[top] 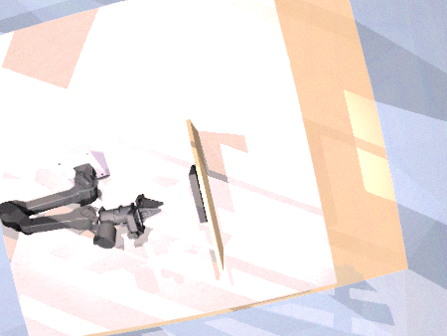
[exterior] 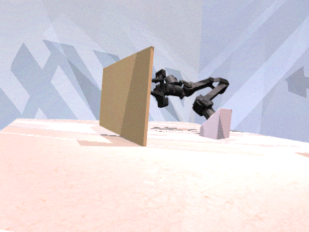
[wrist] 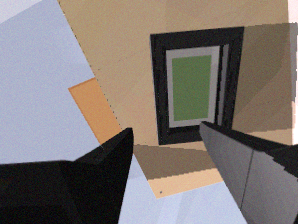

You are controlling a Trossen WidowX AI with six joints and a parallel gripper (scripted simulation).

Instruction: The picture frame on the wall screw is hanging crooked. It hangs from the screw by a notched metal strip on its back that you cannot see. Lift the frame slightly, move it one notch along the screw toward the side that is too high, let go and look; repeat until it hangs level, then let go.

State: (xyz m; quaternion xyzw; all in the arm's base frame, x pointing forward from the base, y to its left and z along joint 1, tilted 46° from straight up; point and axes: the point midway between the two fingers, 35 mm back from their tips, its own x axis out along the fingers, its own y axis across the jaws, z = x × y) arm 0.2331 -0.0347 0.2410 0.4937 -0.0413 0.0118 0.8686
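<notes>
The picture frame is 13 cm ahead of my gripper tip, 5 cm below it and 1 cm to the left of it. Also, from my gripper tip: tan wall panel 14 cm ahead, 6 cm below.
</notes>
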